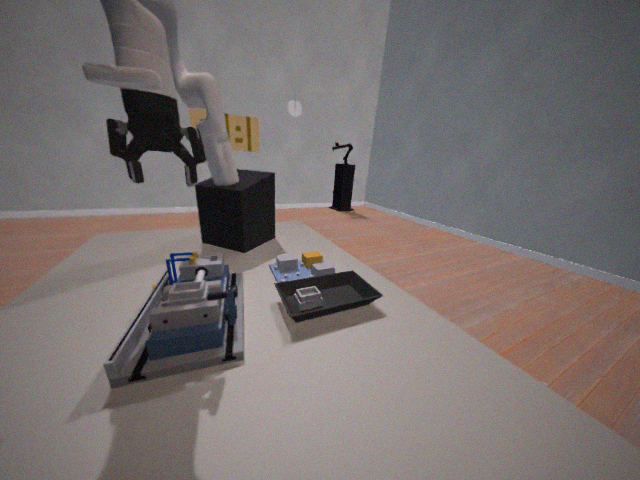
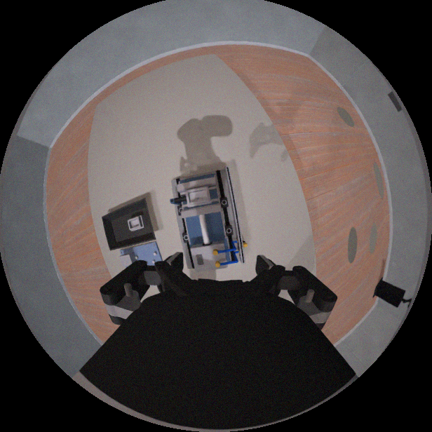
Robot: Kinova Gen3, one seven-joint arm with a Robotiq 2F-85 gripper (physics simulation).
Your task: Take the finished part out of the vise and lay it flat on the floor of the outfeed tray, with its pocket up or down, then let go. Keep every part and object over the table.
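Places are measured from the arm's base along level axes (x ahead, y left, z up), in metres.
Pixels of known places: gripper, fingertip midpoint: (image 1: 165, 184); arm's base, link origin: (image 1: 226, 181).
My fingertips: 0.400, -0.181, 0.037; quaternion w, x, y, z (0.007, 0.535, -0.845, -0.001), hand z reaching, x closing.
Ahead of a thing's pixels: the offset from my fingertips to its top centre, as dx, dy, dz. "spot": to the spot under its first point.
The finished part {+0.108, +0.011, -0.170} (image 1: 187, 290) (image 2: 198, 196), a light grey block with a rectangular pocket facing up, sits between the jaws of the vise {+0.042, +0.023, -0.186} (image 1: 187, 338) (image 2: 206, 229). The vise is blue and grey and stands on a grey base with a raised side rail. The black outfeed tray {spot: +0.148, +0.398, -0.272} (image 1: 356, 292) (image 2: 116, 232) stands beside the vise; a similar small pocketed part {+0.130, +0.256, -0.238} (image 1: 308, 296) (image 2: 135, 223) lies in it near one end. My gripper (image 1: 163, 178) (image 2: 219, 262) is open and empty, high above the table and the vise, pointing down.
A blue plate {spot: -0.062, +0.258, -0.277} (image 1: 279, 271) (image 2: 142, 252) with grey blocks stands close by the tray, with a yellow block {-0.068, +0.380, -0.241} (image 1: 312, 258) near it. Blue bent rods {spot: -0.080, -0.018, -0.198} (image 1: 171, 262) (image 2: 235, 253) with yellow ends rise at the screw end of the vise. The black robot pedestal (image 1: 237, 214) stands at the back.
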